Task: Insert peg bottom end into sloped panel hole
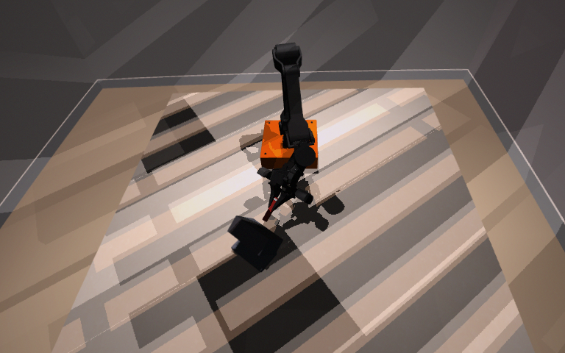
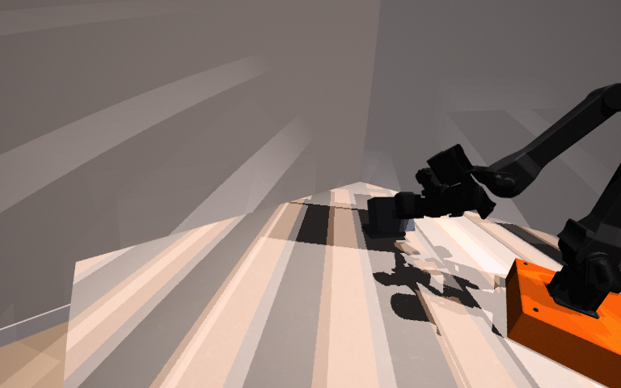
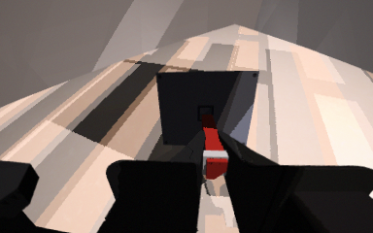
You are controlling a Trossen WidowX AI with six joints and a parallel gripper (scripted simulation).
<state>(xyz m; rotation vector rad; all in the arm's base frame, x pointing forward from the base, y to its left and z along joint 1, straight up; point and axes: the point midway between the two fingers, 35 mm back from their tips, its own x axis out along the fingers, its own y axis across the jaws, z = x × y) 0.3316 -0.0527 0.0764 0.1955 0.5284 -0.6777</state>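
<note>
The sloped panel is 6 cm ahead of my gripper tip, 5 cm to the right of it and 5 cm below it. From my gripper tip the other things lie so: panel foot 8 cm ahead, 6 cm to the right, 12 cm below; then red peg 1 cm behind, 1 cm to the left, 1 cm above.
</note>
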